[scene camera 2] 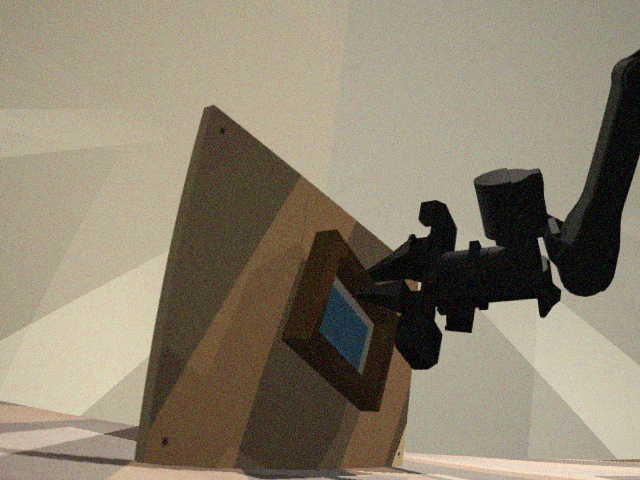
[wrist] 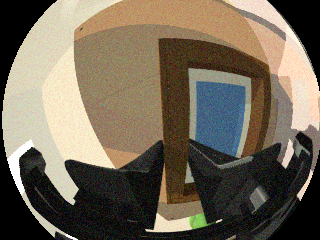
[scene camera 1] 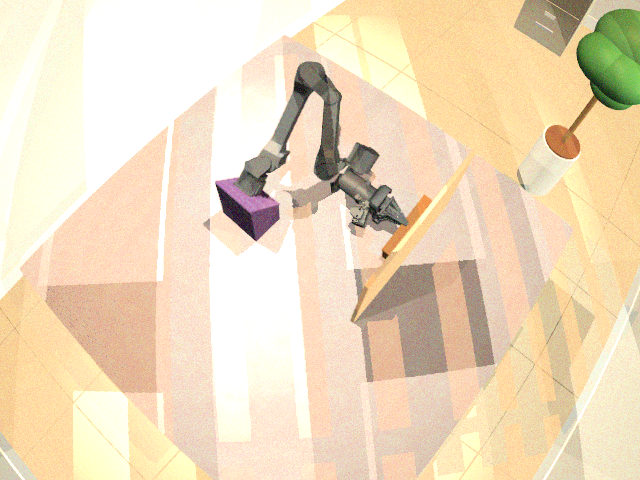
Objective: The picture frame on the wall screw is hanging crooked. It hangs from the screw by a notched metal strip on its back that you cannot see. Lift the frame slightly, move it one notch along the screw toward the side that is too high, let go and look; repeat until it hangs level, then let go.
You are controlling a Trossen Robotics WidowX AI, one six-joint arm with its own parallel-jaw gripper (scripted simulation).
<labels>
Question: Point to a dark brown picture frame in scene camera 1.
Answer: At 425, 201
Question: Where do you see a wooden wall panel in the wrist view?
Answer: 117, 67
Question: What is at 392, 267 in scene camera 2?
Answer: The gripper.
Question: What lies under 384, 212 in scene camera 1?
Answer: The gripper.
</labels>
